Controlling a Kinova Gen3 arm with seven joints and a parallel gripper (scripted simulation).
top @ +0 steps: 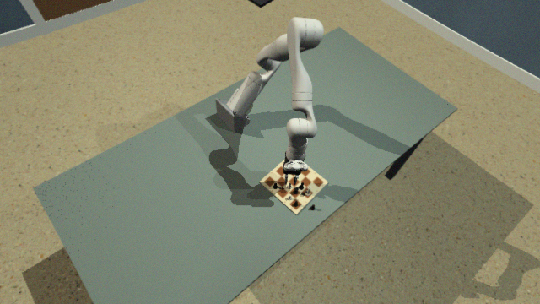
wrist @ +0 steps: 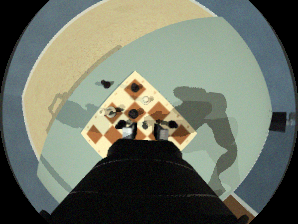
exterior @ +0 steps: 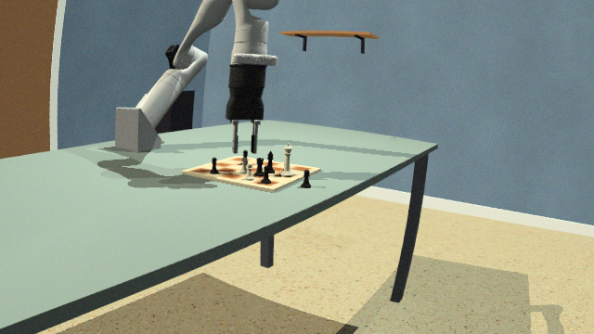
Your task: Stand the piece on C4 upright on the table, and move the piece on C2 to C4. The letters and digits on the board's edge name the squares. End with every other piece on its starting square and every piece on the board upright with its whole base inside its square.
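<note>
The small chessboard lies 6 cm below my hand and 3 cm to the left of it. Round my hand: tall white piece (8 cm ahead, 3 cm to the left, 3 cm below).
</note>
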